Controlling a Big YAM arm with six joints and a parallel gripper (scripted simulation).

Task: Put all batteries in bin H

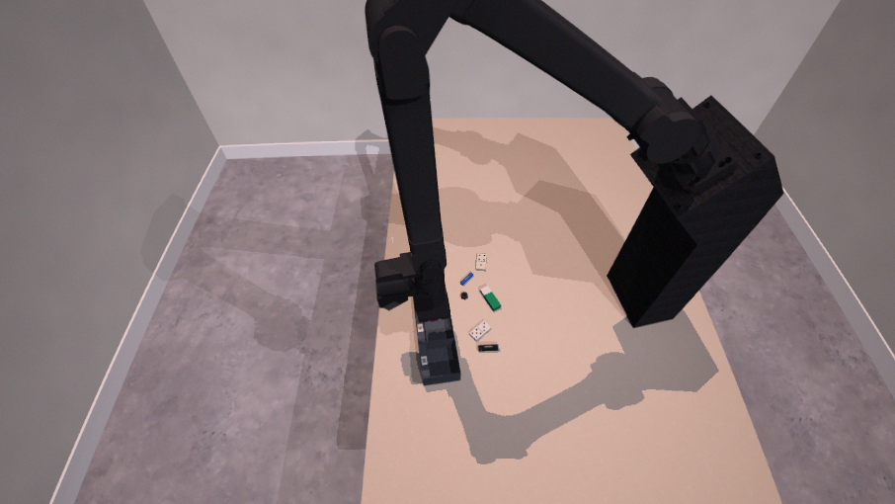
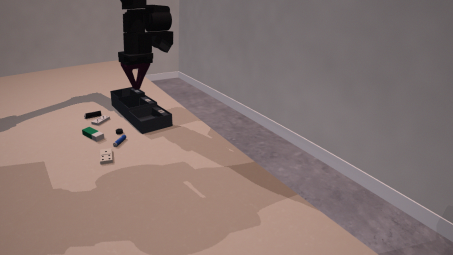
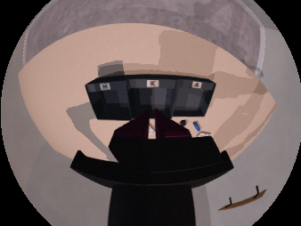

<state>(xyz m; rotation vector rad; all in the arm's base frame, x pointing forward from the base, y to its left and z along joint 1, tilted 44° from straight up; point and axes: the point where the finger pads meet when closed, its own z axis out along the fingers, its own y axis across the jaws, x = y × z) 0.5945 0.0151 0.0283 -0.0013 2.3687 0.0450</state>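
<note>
My gripper is now 6 cm above the three joined black bins. From my hand the other things lie so: black button cell 9 cm behind, 9 cm to the right, 8 cm below; green-and-white eraser 15 cm behind, 8 cm to the right, 8 cm below; black battery 12 cm behind, 6 cm to the left, 8 cm below.
</note>
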